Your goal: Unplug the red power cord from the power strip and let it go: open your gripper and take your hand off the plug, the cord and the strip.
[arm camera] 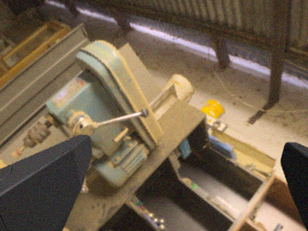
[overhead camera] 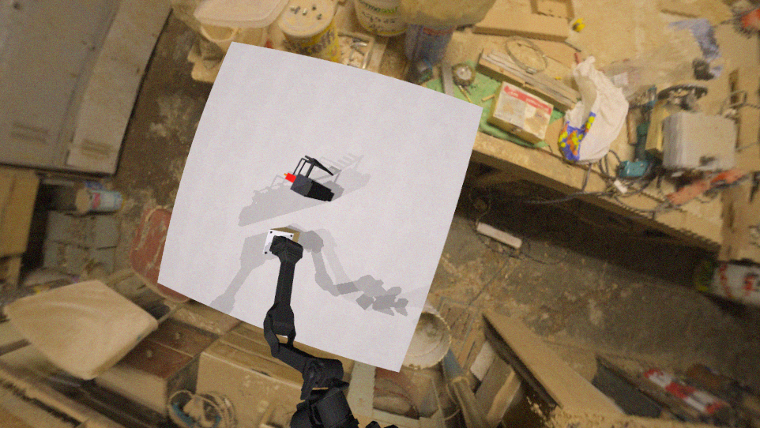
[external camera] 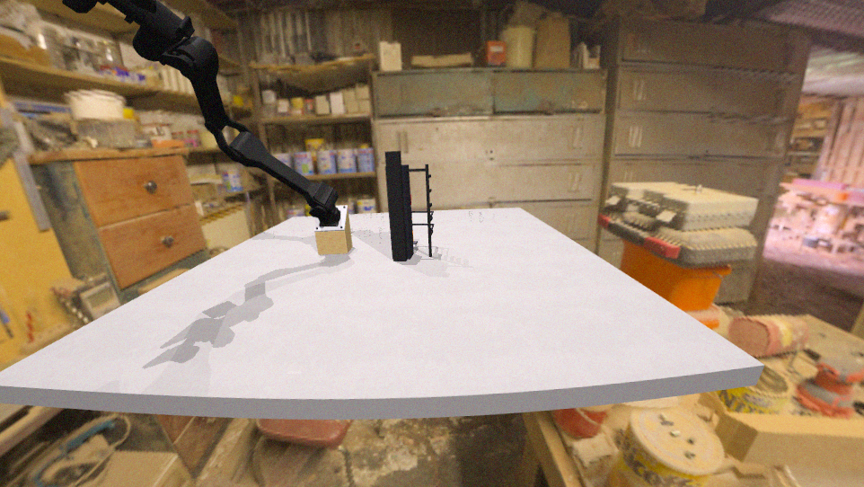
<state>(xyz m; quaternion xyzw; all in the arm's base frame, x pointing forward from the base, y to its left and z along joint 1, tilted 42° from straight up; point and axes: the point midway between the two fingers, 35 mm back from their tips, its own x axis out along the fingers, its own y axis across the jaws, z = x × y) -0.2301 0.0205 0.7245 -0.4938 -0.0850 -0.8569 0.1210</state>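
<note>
Now: the red plug 49 cm ahead of my gripper tip, 48 cm to the left of it and 52 cm below it. Round my gripper tip: thin black rack frame 57 cm ahead, 41 cm to the left, 55 cm below.
</note>
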